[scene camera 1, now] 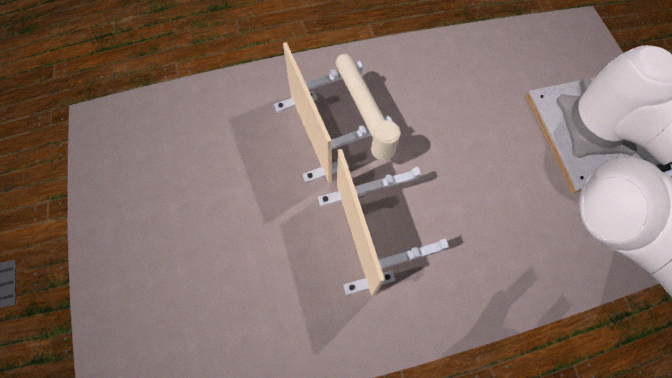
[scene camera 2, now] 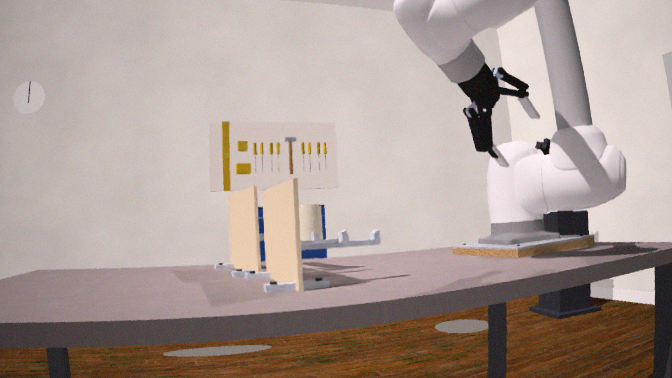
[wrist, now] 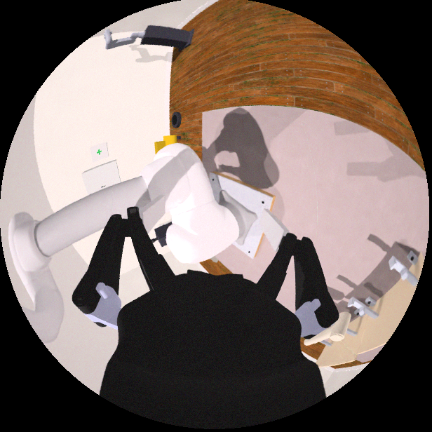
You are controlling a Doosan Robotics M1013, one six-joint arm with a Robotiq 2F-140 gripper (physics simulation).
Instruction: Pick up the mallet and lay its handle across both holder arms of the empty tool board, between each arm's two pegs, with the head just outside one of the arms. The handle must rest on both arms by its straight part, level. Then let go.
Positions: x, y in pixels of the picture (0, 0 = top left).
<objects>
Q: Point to a tool board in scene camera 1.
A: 302, 99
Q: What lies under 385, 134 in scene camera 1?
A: A pale wooden mallet.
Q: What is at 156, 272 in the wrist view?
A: My gripper.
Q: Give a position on a tool board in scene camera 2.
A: At 283, 245
</objects>
